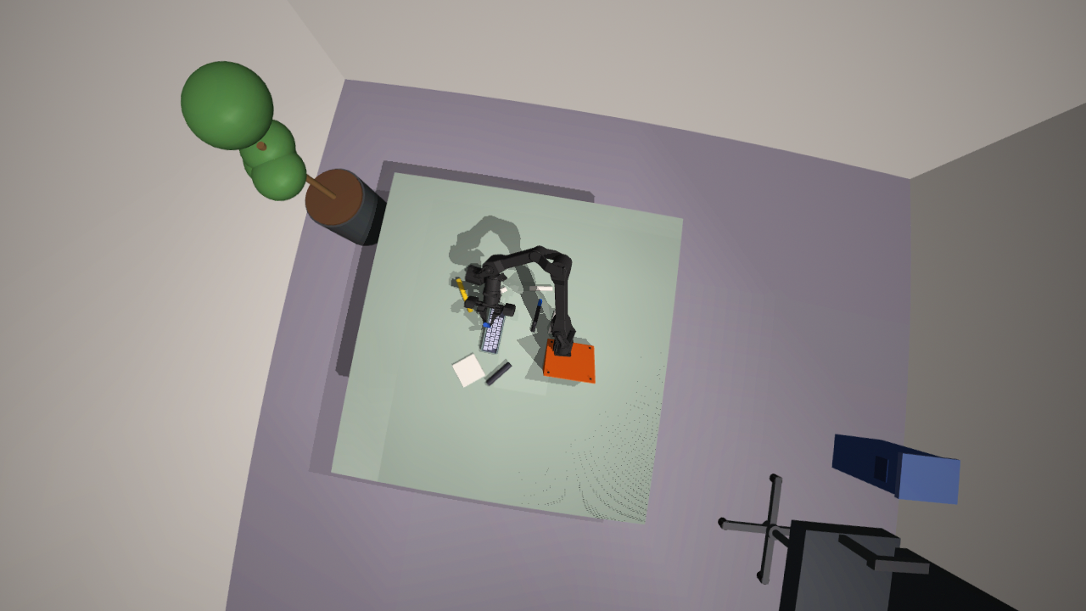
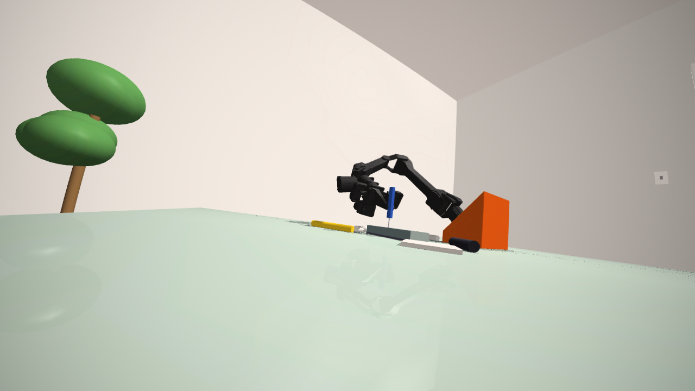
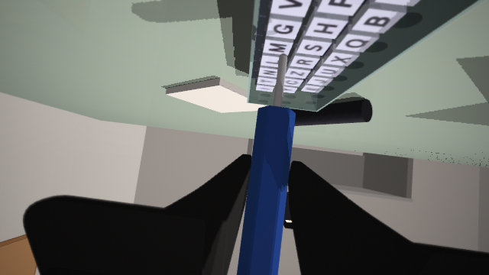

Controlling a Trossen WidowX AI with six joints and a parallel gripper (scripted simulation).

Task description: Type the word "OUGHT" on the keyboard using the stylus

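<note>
My gripper tip is now 7 cm short of the white pad, 19 cm to the right of it and 8 cm above it. Also, from my gripper tip: yellow pencil 12 cm ahead, 12 cm to the right, 7 cm below; then blue stylus 1 cm below.
</note>
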